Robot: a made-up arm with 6 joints. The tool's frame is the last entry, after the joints. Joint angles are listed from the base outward. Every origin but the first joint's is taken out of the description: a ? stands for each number. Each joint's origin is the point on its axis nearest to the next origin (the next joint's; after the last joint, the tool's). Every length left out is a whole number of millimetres.
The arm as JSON. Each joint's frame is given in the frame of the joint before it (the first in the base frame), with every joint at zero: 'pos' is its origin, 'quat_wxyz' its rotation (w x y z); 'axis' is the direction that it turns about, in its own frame. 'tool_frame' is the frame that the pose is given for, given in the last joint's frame.
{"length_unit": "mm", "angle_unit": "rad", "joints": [
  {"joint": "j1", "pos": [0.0, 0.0, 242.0], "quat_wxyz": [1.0, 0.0, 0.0, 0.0], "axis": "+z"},
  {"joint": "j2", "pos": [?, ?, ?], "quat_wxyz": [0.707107, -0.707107, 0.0, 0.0], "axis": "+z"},
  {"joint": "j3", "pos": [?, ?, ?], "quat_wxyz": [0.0, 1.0, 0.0, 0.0], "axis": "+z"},
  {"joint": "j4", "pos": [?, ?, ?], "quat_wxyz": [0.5, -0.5, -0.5, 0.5], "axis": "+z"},
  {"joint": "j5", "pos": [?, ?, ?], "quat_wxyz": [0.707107, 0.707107, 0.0, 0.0], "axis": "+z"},
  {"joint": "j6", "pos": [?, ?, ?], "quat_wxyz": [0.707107, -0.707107, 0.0, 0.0], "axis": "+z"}
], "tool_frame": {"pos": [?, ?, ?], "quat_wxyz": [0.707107, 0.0, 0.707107, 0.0]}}
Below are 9 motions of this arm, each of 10 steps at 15 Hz.
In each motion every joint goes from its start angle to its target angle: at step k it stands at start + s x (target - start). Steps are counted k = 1, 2, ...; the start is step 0. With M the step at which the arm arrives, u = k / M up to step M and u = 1 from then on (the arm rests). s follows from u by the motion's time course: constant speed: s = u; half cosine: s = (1 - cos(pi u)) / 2; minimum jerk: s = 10 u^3 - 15 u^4 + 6 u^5.
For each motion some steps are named. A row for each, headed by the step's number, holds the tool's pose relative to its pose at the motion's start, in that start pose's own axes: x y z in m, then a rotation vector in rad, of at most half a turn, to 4 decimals.
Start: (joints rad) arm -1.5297 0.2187 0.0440 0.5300 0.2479 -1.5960
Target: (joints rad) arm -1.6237 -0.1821 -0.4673 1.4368 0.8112 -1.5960
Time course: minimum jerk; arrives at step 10
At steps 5, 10:
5: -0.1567 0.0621 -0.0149 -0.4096 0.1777 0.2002
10: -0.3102 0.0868 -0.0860 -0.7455 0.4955 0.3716

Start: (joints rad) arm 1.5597 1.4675 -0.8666 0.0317 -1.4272 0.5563
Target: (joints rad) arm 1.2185 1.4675 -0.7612 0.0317 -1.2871 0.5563
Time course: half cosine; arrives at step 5
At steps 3, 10:
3: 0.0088 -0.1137 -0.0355 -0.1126 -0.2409 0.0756
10: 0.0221 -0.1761 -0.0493 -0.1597 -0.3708 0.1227

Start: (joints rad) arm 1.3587 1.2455 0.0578 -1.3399 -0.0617 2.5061
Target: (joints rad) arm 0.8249 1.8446 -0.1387 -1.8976 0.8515 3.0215
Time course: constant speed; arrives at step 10
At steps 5, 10:
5: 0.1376 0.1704 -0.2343 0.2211 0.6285 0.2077
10: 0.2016 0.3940 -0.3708 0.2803 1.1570 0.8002

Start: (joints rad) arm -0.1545 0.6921 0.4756 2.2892 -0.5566 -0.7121
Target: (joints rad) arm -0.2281 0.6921 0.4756 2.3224 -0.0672 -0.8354
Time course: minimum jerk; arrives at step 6
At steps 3, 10:
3: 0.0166 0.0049 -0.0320 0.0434 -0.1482 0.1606
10: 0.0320 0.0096 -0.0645 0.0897 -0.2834 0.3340

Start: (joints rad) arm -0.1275 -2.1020 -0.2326 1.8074 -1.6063 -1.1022
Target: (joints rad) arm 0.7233 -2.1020 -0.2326 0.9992 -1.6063 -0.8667
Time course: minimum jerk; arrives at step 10
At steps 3, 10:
3: 0.1546 0.0215 -0.0353 -0.0545 0.2521 0.0881
10: 0.7214 0.1826 -0.5643 -0.1921 1.4988 0.6726

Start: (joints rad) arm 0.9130 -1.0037 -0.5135 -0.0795 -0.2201 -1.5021
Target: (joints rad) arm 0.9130 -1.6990 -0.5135 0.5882 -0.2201 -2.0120
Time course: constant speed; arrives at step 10
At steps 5, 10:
5: -0.2669 -0.0334 -0.0087 -0.0637 -0.0810 0.3519
10: -0.5156 -0.1702 -0.0323 -0.0999 -0.1786 0.7207

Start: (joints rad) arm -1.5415 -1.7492 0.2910 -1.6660 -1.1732 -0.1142
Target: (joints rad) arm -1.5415 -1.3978 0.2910 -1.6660 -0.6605 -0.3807
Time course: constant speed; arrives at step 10
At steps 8, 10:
8: 0.0401 -0.2067 0.1757 0.4417 -0.4614 -0.0613
10: 0.0455 -0.2655 0.2110 0.5399 -0.5824 -0.0771

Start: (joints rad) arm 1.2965 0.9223 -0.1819 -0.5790 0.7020 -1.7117
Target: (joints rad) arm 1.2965 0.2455 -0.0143 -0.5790 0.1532 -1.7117
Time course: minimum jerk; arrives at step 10
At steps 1, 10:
1: -0.0018 0.0041 -0.0020 0.0025 0.0032 0.0009
10: -0.3900 0.4348 -0.1210 0.1878 0.4315 0.1080

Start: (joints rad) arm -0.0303 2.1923 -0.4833 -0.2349 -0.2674 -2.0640
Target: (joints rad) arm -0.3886 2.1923 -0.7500 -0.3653 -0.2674 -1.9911
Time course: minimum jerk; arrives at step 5
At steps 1, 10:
1: 0.0043 -0.0035 0.0097 0.0081 0.0070 -0.0258
10: 0.0644 -0.0791 0.1515 0.1002 0.1162 -0.4503

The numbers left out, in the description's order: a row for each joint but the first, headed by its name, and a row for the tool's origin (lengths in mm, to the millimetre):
j2: 0.0 0.0 0.0
j3: 0.0 -846.0 0.0
j4: 480.0 0.0 0.0
j5: 0.0 -151.0 0.0
j6: 0.0 0.0 0.0
tool: 0.0 0.0 0.0

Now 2 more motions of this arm.
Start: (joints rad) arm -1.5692 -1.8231 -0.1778 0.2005 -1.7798 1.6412
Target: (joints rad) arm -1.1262 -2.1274 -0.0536 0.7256 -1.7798 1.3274
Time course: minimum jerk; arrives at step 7
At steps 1, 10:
1: -0.0008 0.0073 -0.0089 0.0105 0.0019 -0.0095
10: 0.1199 0.3479 -0.3731 0.6227 -0.0029 -0.3228

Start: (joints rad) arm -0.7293 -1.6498 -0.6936 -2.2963 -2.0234 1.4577
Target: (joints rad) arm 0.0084 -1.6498 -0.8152 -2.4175 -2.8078 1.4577
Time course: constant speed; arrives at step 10
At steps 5, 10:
5: -0.1166 0.0804 0.0895 -0.0588 -0.3458 0.5497
10: -0.2627 0.1359 0.1381 -0.2571 -0.6848 1.0692

